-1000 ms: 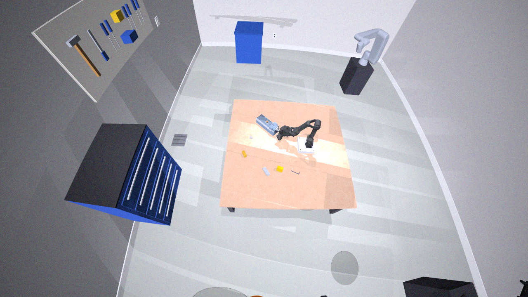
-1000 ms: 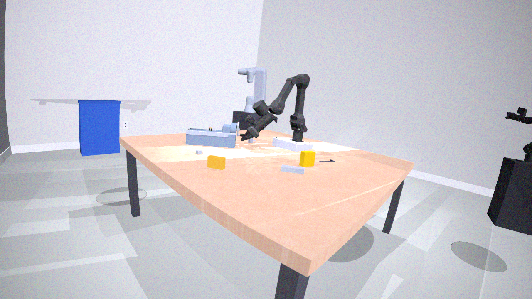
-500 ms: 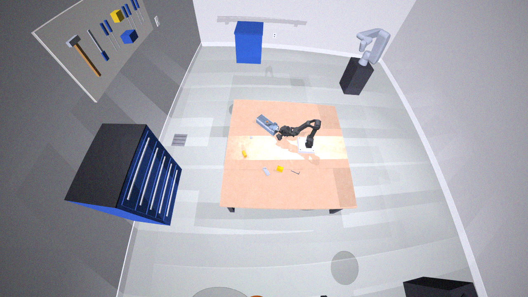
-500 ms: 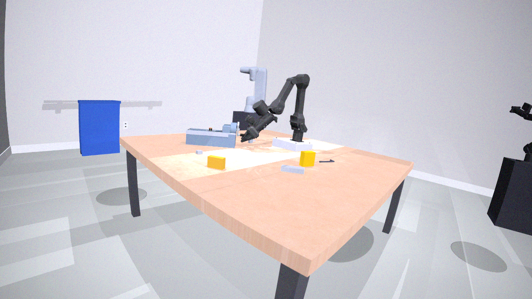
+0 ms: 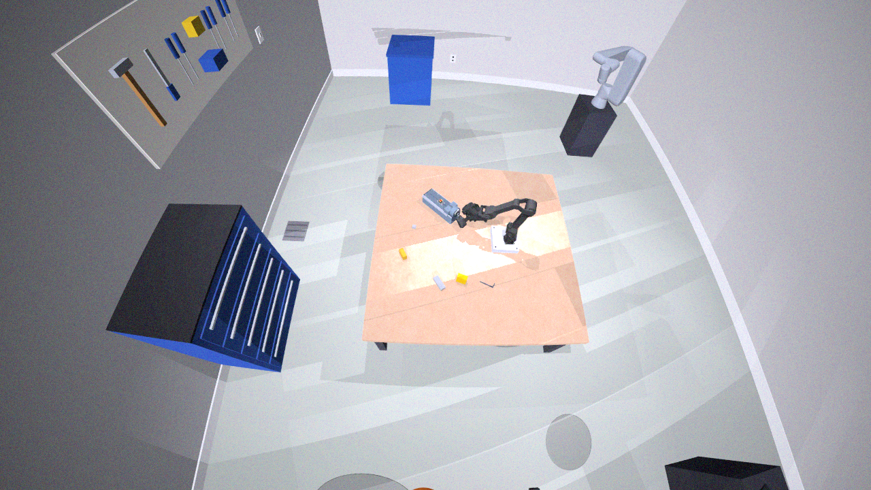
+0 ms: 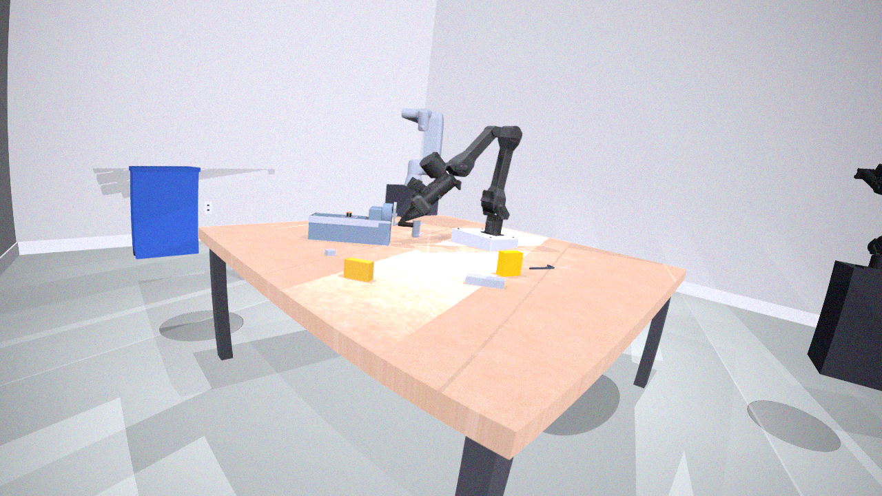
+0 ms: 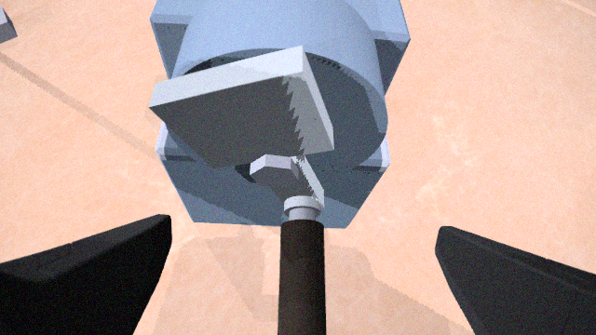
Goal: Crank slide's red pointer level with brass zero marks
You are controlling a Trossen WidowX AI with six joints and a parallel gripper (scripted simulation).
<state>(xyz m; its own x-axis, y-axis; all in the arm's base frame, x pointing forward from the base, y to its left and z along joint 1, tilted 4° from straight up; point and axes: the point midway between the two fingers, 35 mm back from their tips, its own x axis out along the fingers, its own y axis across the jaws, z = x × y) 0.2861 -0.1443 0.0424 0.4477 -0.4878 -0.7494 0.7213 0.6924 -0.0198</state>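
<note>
My gripper tip is right at the crank. Round my gripper tip: red pointer: 13 cm ahead, 11 cm to the right, 1 cm above; then grey cube: 30 cm ahead, 4 cm to the left, 7 cm below; then dark brown handle: 1 cm behind, 1 cm to the left, 1 cm below.
</note>
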